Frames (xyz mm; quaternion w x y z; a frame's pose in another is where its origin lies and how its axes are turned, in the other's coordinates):
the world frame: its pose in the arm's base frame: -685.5 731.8 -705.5 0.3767 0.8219 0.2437 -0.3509
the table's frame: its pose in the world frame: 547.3 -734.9 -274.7 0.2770 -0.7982 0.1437 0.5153
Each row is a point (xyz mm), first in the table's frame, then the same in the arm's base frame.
Working: the table's frame: its pose in the arm's base frame: -718.7 1462.5 -1322.0 0.9062 0.1030 -0.0218 0.4095

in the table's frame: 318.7 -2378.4 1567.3
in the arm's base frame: 1339.2 -153.0 -151.4
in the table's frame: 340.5 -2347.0 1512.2
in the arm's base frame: 1327.7 -105.5 -197.3
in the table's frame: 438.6 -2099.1 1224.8
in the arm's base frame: 1194.8 185.2 -424.4
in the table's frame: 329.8 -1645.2 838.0
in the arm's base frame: 766.3 476.0 -739.4
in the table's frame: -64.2 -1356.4 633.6
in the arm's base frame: 280.0 412.9 -939.4
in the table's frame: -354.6 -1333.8 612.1
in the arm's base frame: 69.5 217.6 -992.5
